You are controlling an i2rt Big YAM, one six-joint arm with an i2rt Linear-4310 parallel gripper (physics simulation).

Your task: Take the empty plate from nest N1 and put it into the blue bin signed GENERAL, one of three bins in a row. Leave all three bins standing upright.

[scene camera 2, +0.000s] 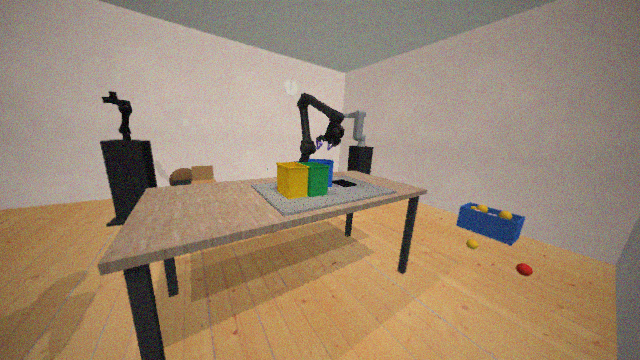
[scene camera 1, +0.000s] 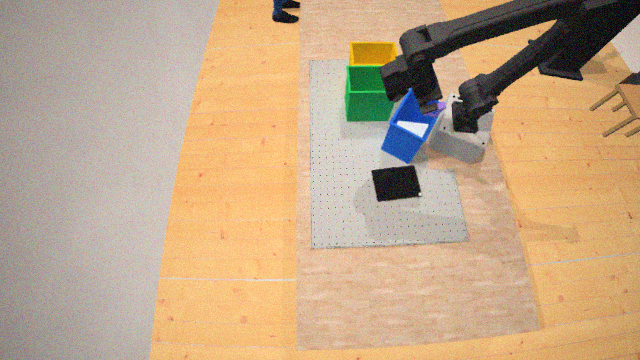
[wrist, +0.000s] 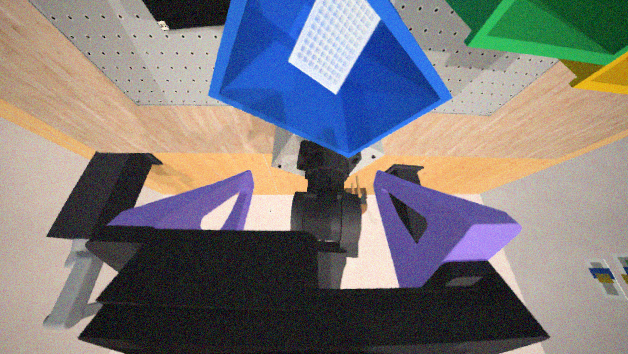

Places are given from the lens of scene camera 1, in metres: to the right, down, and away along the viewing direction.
green bin (scene camera 1: 365, 98): 0.16, -0.29, 0.92
blue bin (scene camera 1: 399, 142): 0.28, -0.13, 0.90
yellow bin (scene camera 1: 361, 53): 0.17, -0.52, 1.02
The marked spots on the yellow bin and the green bin are 0.25 m apart.
